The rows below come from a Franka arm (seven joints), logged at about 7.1 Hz.
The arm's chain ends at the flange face. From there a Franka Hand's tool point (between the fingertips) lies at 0.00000 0.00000 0.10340 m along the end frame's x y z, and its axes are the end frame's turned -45 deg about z.
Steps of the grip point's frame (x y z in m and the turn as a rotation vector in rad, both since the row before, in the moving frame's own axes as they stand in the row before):
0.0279 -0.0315 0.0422 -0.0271 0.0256 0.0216
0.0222 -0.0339 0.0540 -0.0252 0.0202 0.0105
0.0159 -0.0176 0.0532 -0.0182 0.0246 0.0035
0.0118 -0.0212 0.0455 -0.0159 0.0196 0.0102
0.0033 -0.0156 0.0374 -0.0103 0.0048 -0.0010
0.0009 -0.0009 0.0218 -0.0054 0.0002 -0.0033
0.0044 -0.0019 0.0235 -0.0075 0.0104 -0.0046
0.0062 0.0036 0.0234 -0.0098 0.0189 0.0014
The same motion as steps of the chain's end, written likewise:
-0.0064 -0.0422 0.0423 -0.0011 0.0373 0.0216
-0.0116 -0.0401 0.0541 -0.0035 0.0321 0.0105
-0.0043 -0.0232 0.0532 0.0045 0.0303 0.0035
-0.0092 -0.0231 0.0455 0.0026 0.0251 0.0102
-0.0098 -0.0138 0.0374 -0.0039 0.0107 -0.0010
-0.0004 -0.0017 0.0218 -0.0037 0.0040 -0.0033
0.0005 -0.0042 0.0235 0.0021 0.0127 -0.0046
0.0048 -0.0012 0.0234 0.0064 0.0203 0.0014

